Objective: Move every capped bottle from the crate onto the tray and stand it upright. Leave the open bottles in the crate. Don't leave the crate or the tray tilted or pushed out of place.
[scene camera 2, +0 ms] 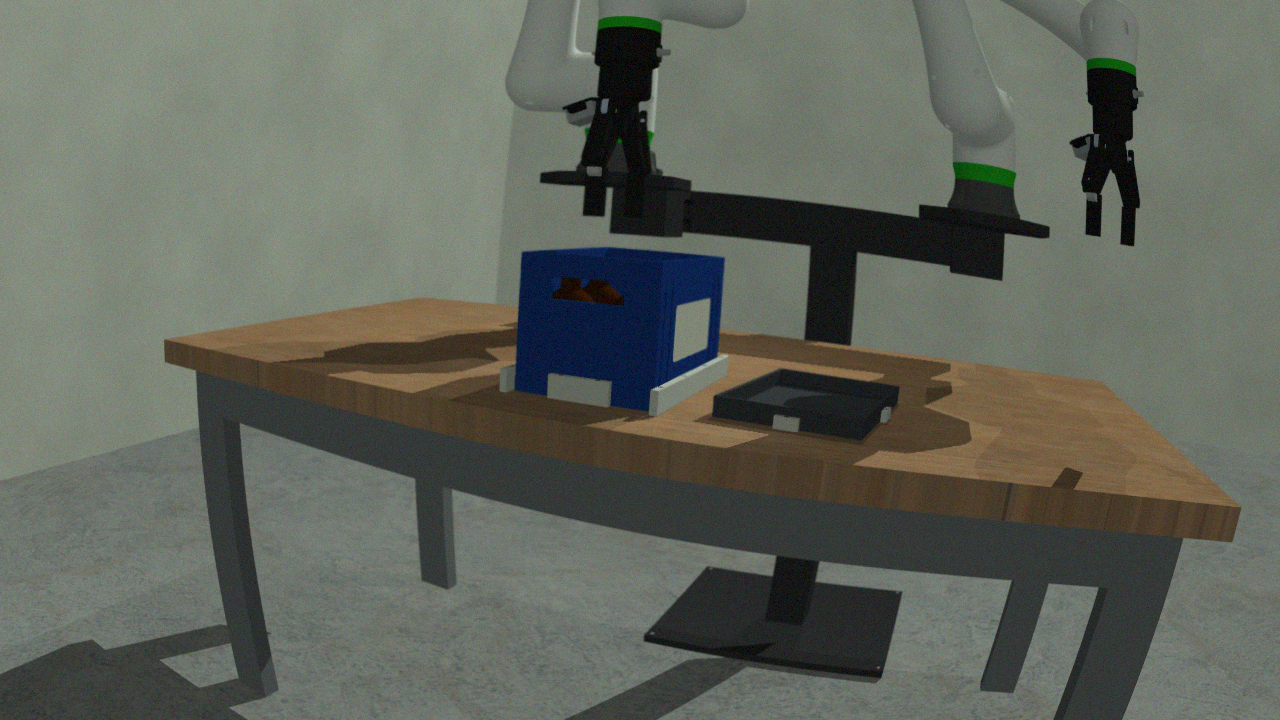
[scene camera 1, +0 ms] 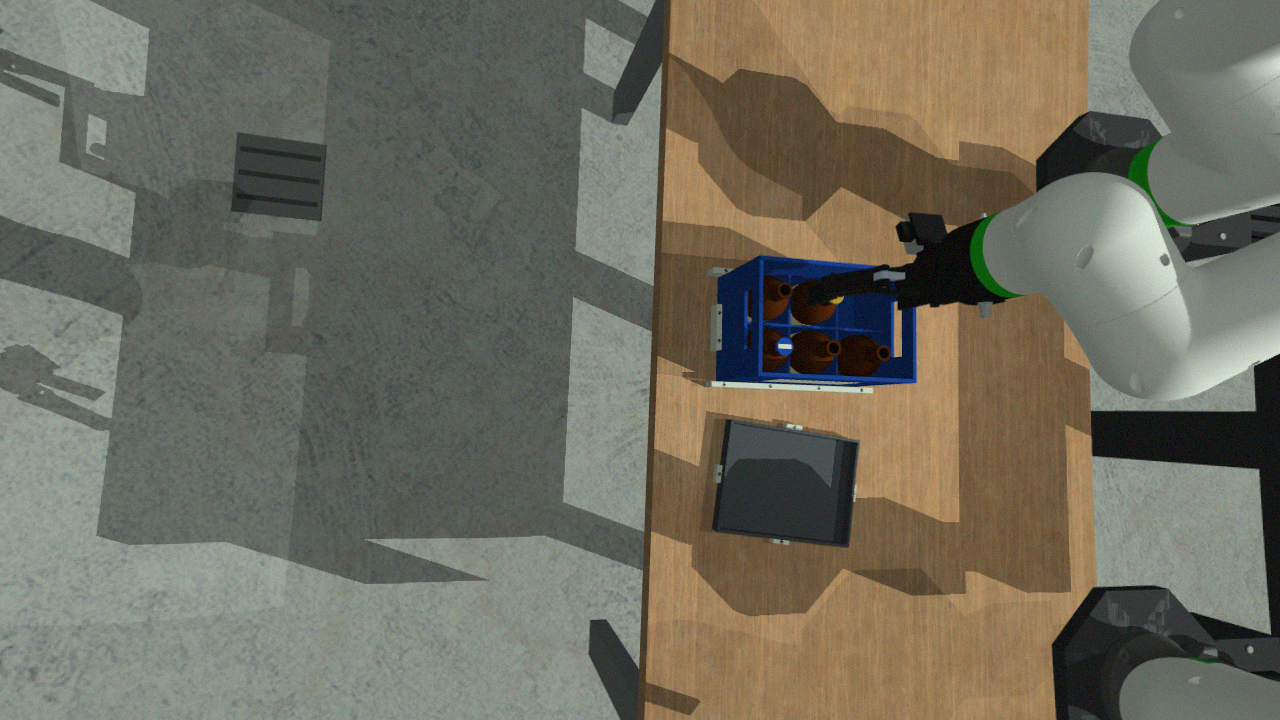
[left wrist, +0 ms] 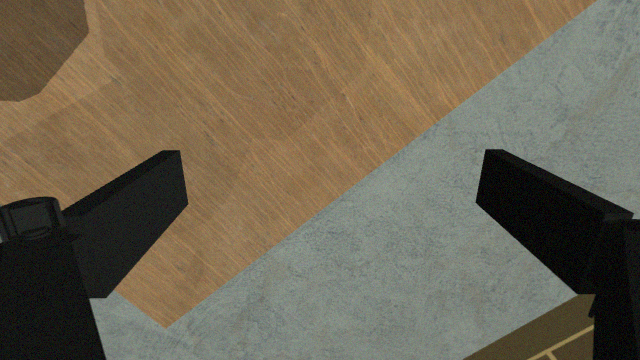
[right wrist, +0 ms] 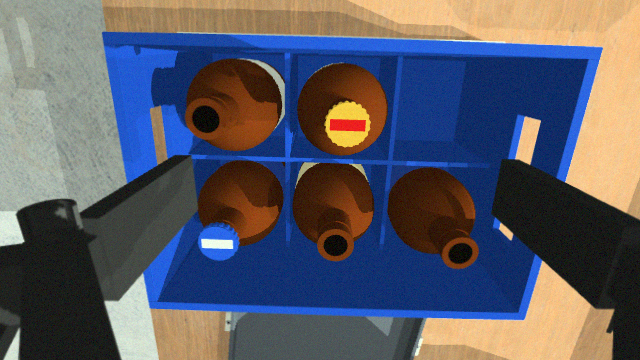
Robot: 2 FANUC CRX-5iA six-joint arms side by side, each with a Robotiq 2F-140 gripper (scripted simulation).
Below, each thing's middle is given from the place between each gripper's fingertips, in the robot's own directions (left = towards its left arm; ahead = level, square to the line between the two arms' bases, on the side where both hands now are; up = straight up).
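Scene:
Counting from my right hand (scene camera 2: 614,216), I find the yellow-capped bottle (scene camera 1: 801,314) 2 cm to the right of my right hand and 15 cm below it. The blue crate (scene camera 2: 669,325) is 3 cm to the left of my right hand and 15 cm below it. I see the blue-capped bottle (scene camera 1: 776,348) 8 cm ahead of my right hand, 7 cm to the left of it and 15 cm below it, while the brown bottle (scene camera 1: 776,293) is 8 cm ahead of my right hand, 2 cm to the right of it and 15 cm below it.
For my left hand (scene camera 2: 1110,240), the dark tray (scene camera 1: 779,483) is far to the right of my left hand, a fair way ahead of it and far below it. The blue crate is 740 mm to the right of my left hand, 200 mm ahead of it and 220 mm below it. I find the blue-capped bottle 700 mm to the right of my left hand, 280 mm ahead of it and 210 mm below it. The yellow-capped bottle is 780 mm to the right of my left hand, 200 mm ahead of it and 210 mm below it.

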